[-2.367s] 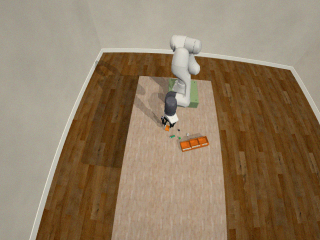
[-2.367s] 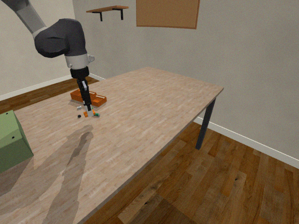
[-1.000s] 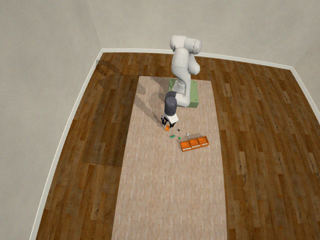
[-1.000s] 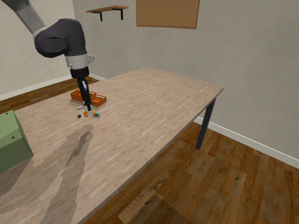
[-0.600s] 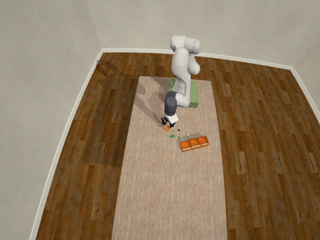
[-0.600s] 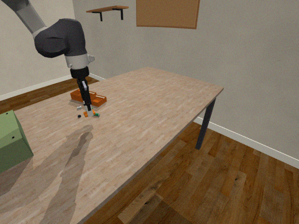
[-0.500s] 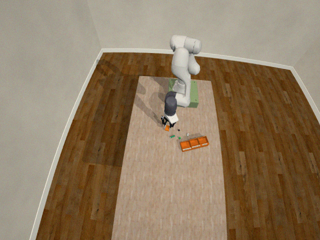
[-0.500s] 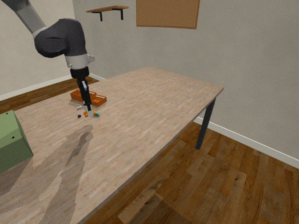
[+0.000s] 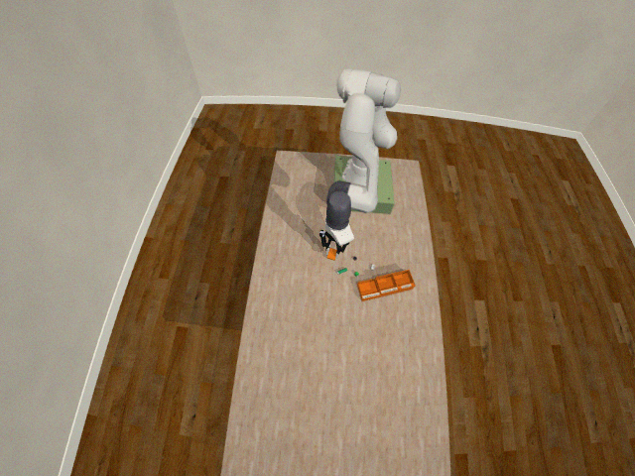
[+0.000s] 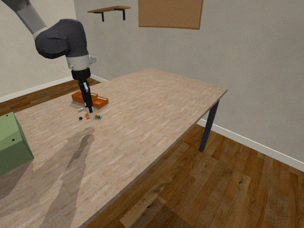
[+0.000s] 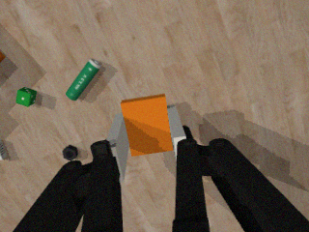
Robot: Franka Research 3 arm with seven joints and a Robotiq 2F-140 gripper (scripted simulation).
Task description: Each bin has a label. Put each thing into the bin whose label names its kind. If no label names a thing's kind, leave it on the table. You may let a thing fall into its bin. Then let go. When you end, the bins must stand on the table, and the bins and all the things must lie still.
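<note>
Now: hand 270 mm to the right of the labelled bins, 90 mm short of it and 70 mm above it. Also, from my hand: orange block 30 mm below; small black piece 110 mm to the left, 90 mm below, 30 mm behind; green battery 90 mm below, 60 mm to the left, 50 mm ahead.
</note>
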